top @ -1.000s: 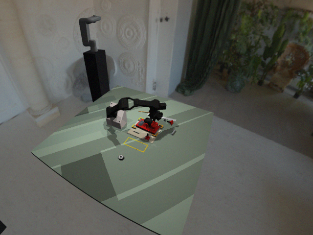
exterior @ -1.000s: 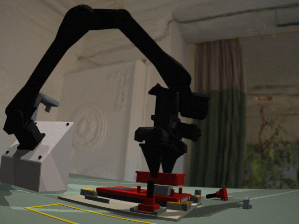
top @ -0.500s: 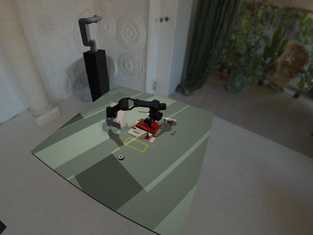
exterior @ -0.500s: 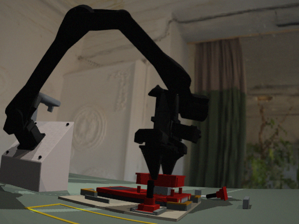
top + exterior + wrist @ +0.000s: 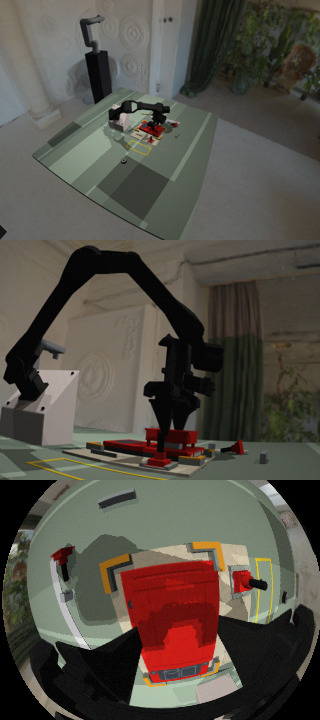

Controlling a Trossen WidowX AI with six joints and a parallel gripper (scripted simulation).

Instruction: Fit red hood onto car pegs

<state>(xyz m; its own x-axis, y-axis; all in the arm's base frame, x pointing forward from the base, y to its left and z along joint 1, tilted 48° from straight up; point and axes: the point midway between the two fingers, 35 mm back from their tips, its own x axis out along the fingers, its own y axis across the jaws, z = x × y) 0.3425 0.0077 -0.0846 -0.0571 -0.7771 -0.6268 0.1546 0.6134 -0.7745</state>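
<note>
The grey engine block is 3 cm below my gripper tip. From my gripper tip the other things lie so: white strip 20 cm to the left, 5 cm below, 3 cm ahead; red hood right at my gripper tip; jig plate 4 cm below, 4 cm behind, 2 cm to the right.
</note>
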